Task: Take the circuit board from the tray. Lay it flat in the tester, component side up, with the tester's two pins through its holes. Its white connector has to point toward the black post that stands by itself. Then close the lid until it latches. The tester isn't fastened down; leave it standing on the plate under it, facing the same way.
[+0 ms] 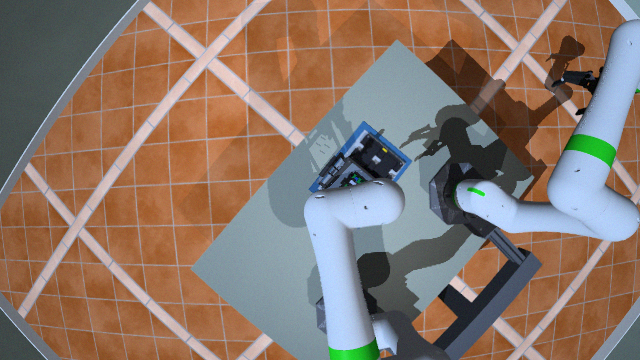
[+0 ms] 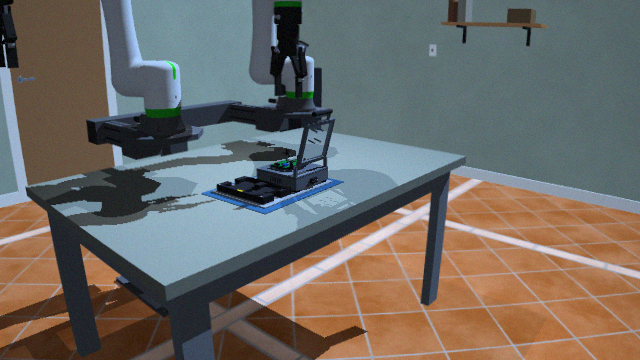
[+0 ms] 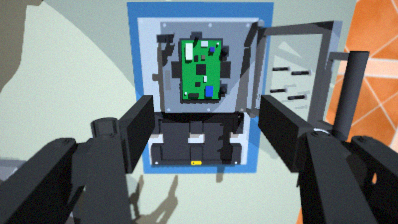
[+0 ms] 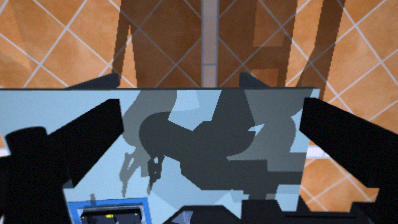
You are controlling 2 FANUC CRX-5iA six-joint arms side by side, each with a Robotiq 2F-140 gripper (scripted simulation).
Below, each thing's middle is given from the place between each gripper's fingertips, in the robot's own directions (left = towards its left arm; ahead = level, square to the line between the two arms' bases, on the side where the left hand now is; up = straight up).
I see my left gripper [image 2: 288, 96] 150 mm above the clear lid [image 2: 316, 136], 120 mm short of it and 10 mm to the right of it. From my left hand the other things lie so: green circuit board [image 3: 200, 59] 260 mm below; then black tray [image 2: 264, 193] 310 mm below, 170 mm to the right.
The black tray lies 62 cm to the left of my right hand, 44 cm below it and 34 cm ahead of it. Also, from my right hand: clear lid (80 cm to the left, 46 cm ahead, 27 cm below); green circuit board (79 cm to the left, 38 cm below, 34 cm ahead).
